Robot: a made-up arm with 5 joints. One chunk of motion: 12 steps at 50 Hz.
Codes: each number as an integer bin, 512 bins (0 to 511) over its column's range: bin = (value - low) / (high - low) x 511, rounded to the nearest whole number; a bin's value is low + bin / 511 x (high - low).
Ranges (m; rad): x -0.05..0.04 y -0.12..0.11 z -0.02..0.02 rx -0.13..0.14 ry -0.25..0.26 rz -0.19..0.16
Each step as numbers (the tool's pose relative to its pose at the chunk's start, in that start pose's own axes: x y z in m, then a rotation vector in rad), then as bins.
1 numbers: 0.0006 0.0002 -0.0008 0.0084 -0.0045 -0.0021
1 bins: 287 267 245 262 246 274
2 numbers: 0.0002 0.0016 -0.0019 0.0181 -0.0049 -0.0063
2 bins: 285 270 231 280 246 268
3 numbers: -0.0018 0.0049 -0.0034 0.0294 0.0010 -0.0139
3 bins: 274 277 212 302 251 257
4 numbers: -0.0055 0.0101 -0.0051 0.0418 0.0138 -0.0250
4 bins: 253 289 190 325 264 241
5 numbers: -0.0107 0.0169 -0.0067 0.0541 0.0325 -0.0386
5 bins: 223 304 170 348 283 221
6 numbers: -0.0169 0.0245 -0.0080 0.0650 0.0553 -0.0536
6 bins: 188 321 153 369 306 199
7 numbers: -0.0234 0.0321 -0.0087 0.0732 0.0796 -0.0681
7 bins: 151 338 144 385 330 178
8 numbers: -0.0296 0.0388 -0.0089 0.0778 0.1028 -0.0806
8 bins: 116 353 142 393 353 160
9 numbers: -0.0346 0.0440 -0.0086 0.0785 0.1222 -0.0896
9 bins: 87 364 146 395 373 147
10 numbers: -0.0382 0.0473 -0.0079 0.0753 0.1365 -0.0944
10 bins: 67 372 155 389 387 140
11 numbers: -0.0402 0.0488 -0.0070 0.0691 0.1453 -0.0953
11 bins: 56 375 166 377 396 138
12 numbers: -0.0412 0.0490 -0.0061 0.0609 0.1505 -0.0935
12 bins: 50 375 178 361 401 141
